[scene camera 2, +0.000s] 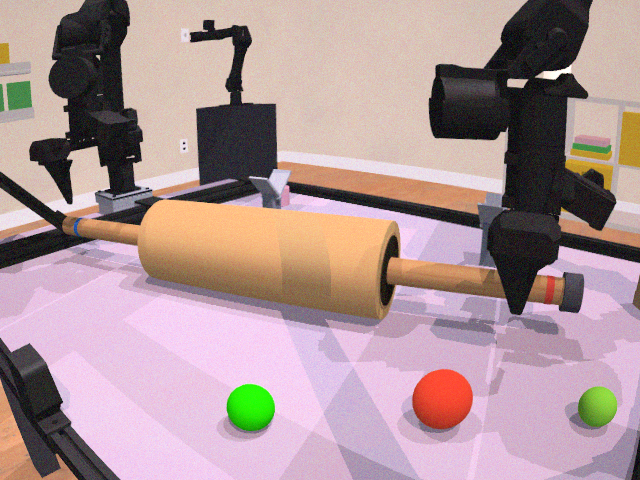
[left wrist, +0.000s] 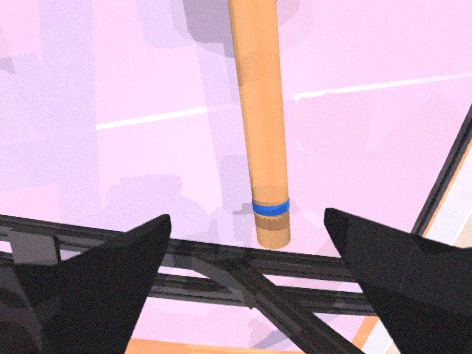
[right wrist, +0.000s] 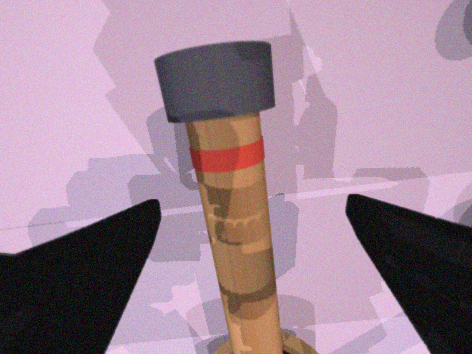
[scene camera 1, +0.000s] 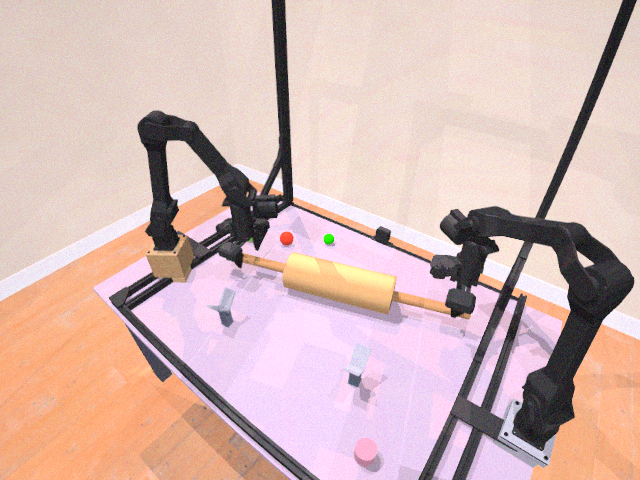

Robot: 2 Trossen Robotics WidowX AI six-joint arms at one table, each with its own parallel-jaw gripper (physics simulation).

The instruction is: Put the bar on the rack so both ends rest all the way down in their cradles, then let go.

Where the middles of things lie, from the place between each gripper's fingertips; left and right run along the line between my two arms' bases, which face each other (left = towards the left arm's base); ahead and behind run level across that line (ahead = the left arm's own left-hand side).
My left hand is 90 mm past the red ball (scene camera 2: 442, 399), 580 mm to the left of it and 70 mm above it.
Right now the red ball is 170 mm behind my right hand, 20 mm to the left of it and 20 mm below it.
